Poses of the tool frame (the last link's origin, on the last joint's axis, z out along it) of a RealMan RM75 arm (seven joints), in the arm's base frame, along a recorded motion.
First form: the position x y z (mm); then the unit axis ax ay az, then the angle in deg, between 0 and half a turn.
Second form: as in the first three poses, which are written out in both.
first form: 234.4 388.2 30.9 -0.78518 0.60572 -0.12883 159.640
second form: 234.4 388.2 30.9 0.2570 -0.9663 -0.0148 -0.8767 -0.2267 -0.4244
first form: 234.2 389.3 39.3 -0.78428 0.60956 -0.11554 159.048
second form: 234.2 389.3 39.3 0.2556 -0.9658 -0.0427 -0.8832 -0.2153 -0.4166
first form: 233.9 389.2 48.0 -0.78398 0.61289 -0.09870 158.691
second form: 233.9 389.2 48.0 0.2556 -0.9640 -0.0733 -0.8923 -0.2060 -0.4017
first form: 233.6 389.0 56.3 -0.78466 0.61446 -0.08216 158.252
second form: 233.6 389.0 56.3 0.2587 -0.9604 -0.1033 -0.8995 -0.2006 -0.3881
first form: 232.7 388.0 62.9 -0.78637 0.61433 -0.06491 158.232
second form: 232.7 388.0 62.9 0.2640 -0.9558 -0.1294 -0.9077 -0.2008 -0.3685
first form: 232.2 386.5 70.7 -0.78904 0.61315 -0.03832 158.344
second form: 232.2 386.5 70.7 0.2718 -0.9476 -0.1679 -0.9193 -0.2041 -0.3365
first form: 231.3 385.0 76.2 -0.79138 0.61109 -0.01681 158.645
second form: 231.3 385.0 76.2 0.2782 -0.9401 -0.1968 -0.9279 -0.2101 -0.3080
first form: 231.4 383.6 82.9 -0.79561 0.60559 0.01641 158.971
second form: 231.4 383.6 82.9 0.2904 -0.9256 -0.2426 -0.9374 -0.2243 -0.2663
